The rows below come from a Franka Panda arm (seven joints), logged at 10 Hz.
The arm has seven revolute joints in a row. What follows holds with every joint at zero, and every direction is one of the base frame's.
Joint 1 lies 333 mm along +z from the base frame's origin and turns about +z.
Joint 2 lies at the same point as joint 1 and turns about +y.
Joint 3 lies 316 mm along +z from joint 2 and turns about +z.
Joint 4 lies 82.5 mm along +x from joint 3 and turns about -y.
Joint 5 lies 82.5 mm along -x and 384 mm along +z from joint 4 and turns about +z.
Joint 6 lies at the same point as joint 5 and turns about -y.
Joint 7 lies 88 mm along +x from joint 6 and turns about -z.
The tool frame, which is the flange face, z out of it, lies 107 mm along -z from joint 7; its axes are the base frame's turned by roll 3.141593, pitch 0 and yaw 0 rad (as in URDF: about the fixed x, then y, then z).
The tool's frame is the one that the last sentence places.
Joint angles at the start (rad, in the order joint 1, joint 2, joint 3, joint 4, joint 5, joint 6, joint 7):
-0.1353, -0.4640, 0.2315, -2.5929, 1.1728, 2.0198, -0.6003
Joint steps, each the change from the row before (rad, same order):
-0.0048, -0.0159, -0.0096, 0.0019, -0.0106, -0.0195, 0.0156
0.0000, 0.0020, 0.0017, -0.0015, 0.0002, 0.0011, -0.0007
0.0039, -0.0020, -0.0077, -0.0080, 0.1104, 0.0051, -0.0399
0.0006, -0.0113, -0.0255, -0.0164, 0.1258, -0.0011, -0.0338
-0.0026, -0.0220, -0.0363, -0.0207, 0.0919, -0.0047, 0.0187
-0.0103, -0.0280, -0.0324, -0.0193, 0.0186, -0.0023, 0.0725
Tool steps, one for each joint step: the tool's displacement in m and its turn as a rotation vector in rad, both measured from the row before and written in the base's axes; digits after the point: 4 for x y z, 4 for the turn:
-0.0018, -0.0035, 0.0066, 0.0041, 0.0037, -0.0027
-0.0002, 0.0004, -0.0015, -0.0010, 0.0025, 0.0009
0.0019, 0.0005, 0.0027, 0.0885, -0.0295, -0.0428
0.0009, -0.0079, 0.0043, 0.1098, -0.0265, -0.0728
-0.0016, -0.0142, 0.0054, 0.0996, 0.0109, -0.0882
-0.0045, -0.0163, 0.0043, 0.0543, 0.0521, -0.0717

